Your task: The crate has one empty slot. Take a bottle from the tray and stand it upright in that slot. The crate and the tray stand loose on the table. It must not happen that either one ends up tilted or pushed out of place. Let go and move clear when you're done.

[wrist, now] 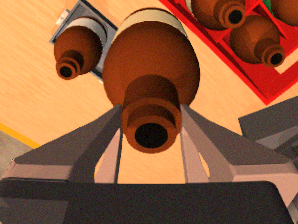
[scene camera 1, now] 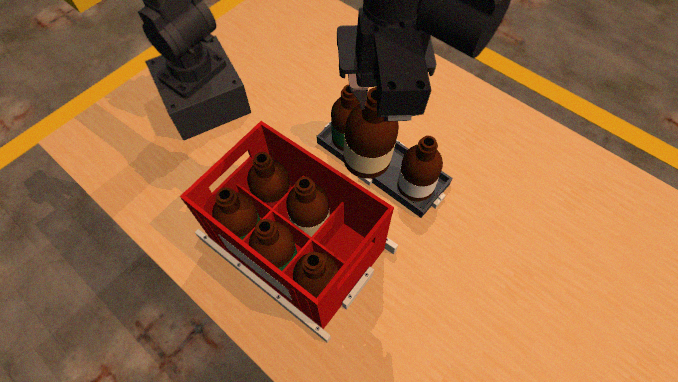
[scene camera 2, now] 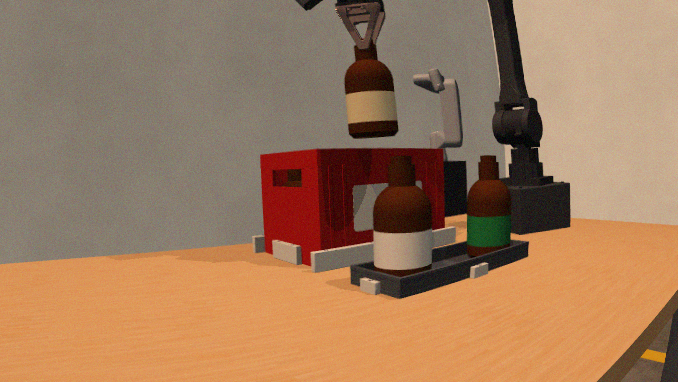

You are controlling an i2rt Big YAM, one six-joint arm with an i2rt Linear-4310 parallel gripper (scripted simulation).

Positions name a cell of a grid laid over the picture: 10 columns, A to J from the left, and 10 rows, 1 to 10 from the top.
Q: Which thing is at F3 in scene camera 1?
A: My gripper.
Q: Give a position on a red crate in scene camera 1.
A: At F7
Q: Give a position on a dark tray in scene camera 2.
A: At G7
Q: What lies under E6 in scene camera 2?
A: A red crate.
